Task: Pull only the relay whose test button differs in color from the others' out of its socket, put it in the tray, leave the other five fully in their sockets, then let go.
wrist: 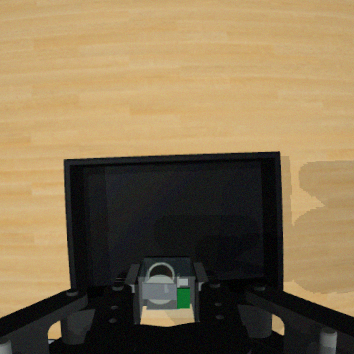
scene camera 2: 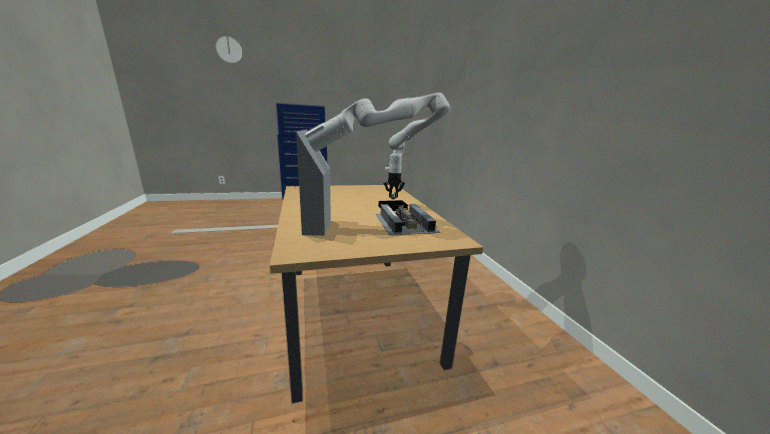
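The relay with the green test button is clear-cased with a pale ring on top. My gripper is shut on it and holds it raised. The black tray stands below. In the wrist view the relay overlaps the tray's near part, and wood shows just below the relay between the fingers. The tray's near wall is mostly hidden by the gripper. In the scene view the socket row lies between two grey ducts; the other relays are too small to tell apart there.
Long grey wire ducts flank the sockets on a grey base plate beside the tray. The wooden table carries them. The arm's grey pedestal stands to the left in the scene view.
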